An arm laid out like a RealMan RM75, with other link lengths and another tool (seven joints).
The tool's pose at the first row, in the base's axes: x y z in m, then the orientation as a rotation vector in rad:
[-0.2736 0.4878 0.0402 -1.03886 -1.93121 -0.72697]
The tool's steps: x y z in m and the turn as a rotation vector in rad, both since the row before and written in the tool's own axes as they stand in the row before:
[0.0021 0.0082 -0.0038 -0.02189 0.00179 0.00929]
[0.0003 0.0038 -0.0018 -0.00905 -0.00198 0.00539]
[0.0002 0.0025 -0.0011 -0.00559 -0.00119 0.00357]
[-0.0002 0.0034 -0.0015 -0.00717 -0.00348 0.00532]
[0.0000 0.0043 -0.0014 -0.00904 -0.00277 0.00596]
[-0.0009 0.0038 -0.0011 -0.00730 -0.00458 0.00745]
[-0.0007 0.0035 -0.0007 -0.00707 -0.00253 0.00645]
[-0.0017 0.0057 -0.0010 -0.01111 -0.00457 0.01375]
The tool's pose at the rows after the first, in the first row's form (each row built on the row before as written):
[-0.2658 0.4898 0.0448 -1.05950 -1.91961 -0.74512]
[-0.2619 0.4903 0.0464 -1.07091 -1.91602 -0.75066]
[-0.2594 0.4907 0.0474 -1.07815 -1.91359 -0.75396]
[-0.2558 0.4910 0.0484 -1.08920 -1.91158 -0.75698]
[-0.2515 0.4918 0.0496 -1.10155 -1.90815 -0.76185]
[-0.2475 0.4922 0.0498 -1.11518 -1.90548 -0.76334]
[-0.2439 0.4929 0.0499 -1.12661 -1.90179 -0.76600]
[-0.2379 0.4938 0.0496 -1.14804 -1.89385 -0.76790]

